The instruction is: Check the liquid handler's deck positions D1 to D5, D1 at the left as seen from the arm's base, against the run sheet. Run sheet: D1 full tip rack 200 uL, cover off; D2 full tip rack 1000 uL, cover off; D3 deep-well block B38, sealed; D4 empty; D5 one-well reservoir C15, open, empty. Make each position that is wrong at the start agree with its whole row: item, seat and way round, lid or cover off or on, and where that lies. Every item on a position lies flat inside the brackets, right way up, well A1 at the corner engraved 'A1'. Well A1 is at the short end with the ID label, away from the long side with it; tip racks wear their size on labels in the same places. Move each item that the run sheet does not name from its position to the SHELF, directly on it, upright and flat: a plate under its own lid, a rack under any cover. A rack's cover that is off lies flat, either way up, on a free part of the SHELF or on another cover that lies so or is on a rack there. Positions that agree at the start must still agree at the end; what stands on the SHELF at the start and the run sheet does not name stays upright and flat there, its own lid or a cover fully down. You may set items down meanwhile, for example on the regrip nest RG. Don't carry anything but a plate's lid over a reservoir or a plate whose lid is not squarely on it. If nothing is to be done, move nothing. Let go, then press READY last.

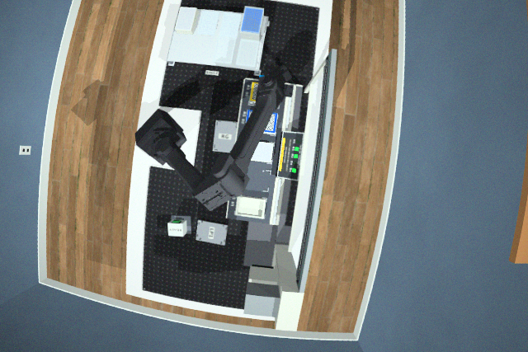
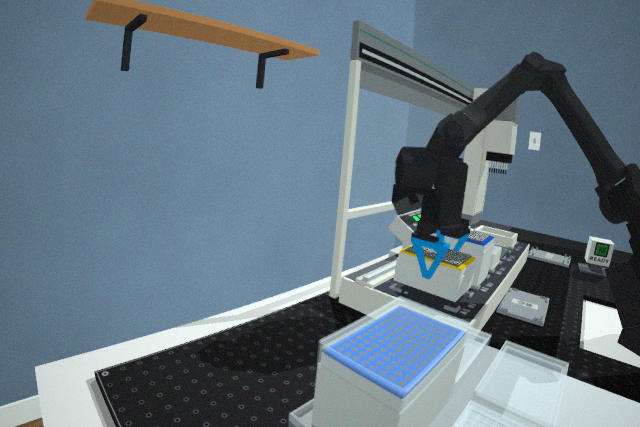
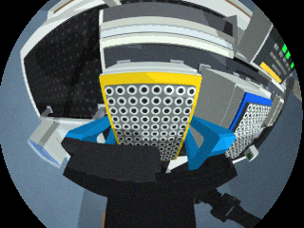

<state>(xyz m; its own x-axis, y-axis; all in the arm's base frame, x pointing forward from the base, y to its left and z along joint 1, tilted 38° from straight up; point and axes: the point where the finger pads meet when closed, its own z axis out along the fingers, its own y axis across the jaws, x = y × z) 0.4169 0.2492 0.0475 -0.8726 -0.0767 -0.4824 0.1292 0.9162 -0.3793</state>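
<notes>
Right now the yellow-rimmed tip rack is 10 mm behind my hand and 10 mm above it. Round my hand: frame post: 190 mm ahead, 130 mm above, 30 mm to the left; then blue-rimmed tip rack: 130 mm to the right, 30 mm behind, 20 mm above; then white deep-well block: 250 mm to the right, 40 mm behind, 30 mm below.
</notes>
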